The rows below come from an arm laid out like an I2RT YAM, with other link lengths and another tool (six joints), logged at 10 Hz.
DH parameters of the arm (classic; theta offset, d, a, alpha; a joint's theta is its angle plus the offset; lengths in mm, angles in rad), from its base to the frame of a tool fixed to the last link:
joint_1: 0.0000 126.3 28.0 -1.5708
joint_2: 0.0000 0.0 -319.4 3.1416
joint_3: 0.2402 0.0 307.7 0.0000
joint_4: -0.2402 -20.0 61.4 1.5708
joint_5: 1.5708 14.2 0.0 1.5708
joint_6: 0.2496 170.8 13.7 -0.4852
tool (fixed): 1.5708 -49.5 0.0 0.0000
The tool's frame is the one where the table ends.
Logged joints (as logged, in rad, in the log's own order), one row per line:
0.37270 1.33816 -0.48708 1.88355 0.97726 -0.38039
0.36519 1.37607 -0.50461 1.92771 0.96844 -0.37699
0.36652 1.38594 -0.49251 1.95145 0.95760 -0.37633
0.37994 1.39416 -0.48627 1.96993 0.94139 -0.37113
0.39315 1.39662 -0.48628 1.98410 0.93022 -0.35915
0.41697 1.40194 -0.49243 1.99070 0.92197 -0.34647
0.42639 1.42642 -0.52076 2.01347 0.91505 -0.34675
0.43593 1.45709 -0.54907 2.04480 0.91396 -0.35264
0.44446 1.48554 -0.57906 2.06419 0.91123 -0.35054
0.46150 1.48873 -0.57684 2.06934 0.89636 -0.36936
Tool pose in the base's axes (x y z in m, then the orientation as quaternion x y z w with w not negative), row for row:
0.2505 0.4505 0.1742 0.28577 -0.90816 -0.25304 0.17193
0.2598 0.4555 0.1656 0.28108 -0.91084 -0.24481 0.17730
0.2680 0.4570 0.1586 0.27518 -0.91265 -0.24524 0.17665
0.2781 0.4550 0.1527 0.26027 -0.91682 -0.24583 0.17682
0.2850 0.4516 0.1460 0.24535 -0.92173 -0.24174 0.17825
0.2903 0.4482 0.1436 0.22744 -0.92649 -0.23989 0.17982
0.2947 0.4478 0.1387 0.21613 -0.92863 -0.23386 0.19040
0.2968 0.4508 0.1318 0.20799 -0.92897 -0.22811 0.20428
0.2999 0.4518 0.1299 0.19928 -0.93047 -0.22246 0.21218
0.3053 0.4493 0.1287 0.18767 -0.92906 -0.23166 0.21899
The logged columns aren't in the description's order. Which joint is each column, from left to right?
Columns, left to right: joint_6, joint_3, joint_4, joint_2, joint_1, joint_5.
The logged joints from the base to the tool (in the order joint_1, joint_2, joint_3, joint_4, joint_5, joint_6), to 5 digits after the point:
0.97726 1.88355 1.33816 -0.48708 -0.38039 0.37270
0.96844 1.92771 1.37607 -0.50461 -0.37699 0.36519
0.95760 1.95145 1.38594 -0.49251 -0.37633 0.36652
0.94139 1.96993 1.39416 -0.48627 -0.37113 0.37994
0.93022 1.98410 1.39662 -0.48628 -0.35915 0.39315
0.92197 1.99070 1.40194 -0.49243 -0.34647 0.41697
0.91505 2.01347 1.42642 -0.52076 -0.34675 0.42639
0.91396 2.04480 1.45709 -0.54907 -0.35264 0.43593
0.91123 2.06419 1.48554 -0.57906 -0.35054 0.44446
0.89636 2.06934 1.48873 -0.57684 -0.36936 0.46150

